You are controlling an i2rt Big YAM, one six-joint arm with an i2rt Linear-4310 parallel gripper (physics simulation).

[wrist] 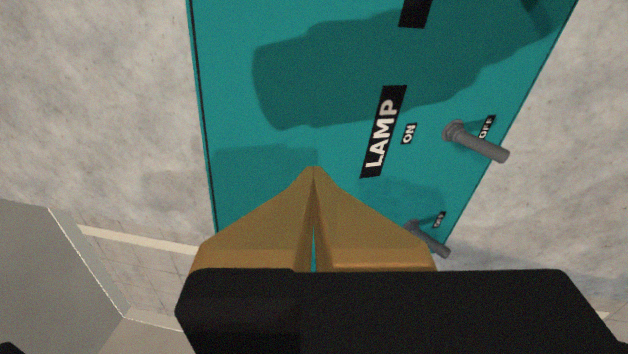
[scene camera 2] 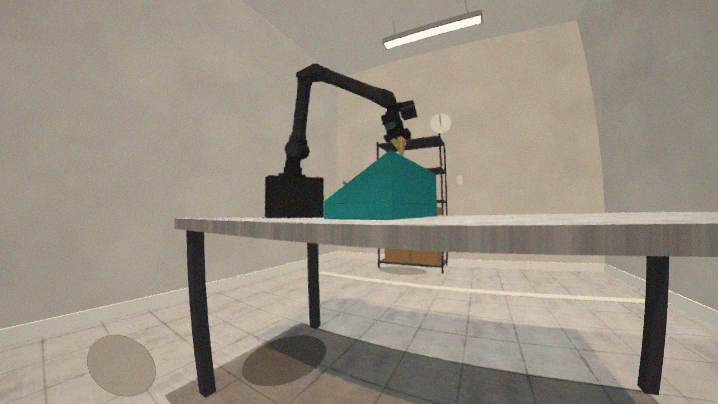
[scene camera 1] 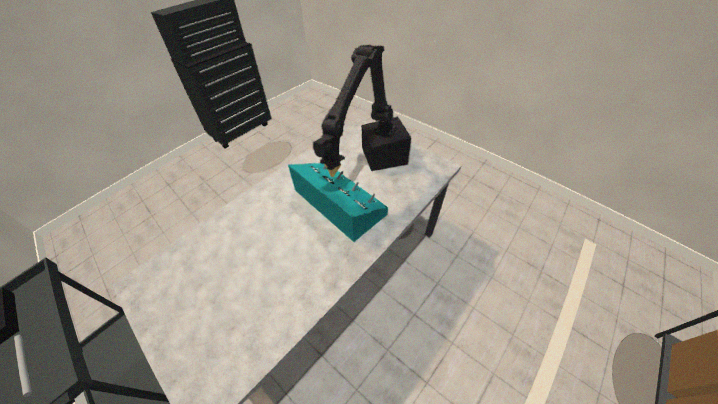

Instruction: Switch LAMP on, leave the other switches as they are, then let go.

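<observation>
The teal switch box stands on the table with its panel sloping toward the arm's base. The LAMP switch is a grey lever tilted toward its OFF label; its ON label is on the opposite side, by the LAMP nameplate. My gripper is shut and empty, with its tips above the panel. In the wrist view they are left of and below the LAMP lever, apart from it. Another lever shows partly beside the right finger.
Other levers stand along the box. A further nameplate is above LAMP in the wrist view. The arm's base block is behind the box on the table. A black drawer cabinet stands beyond the table.
</observation>
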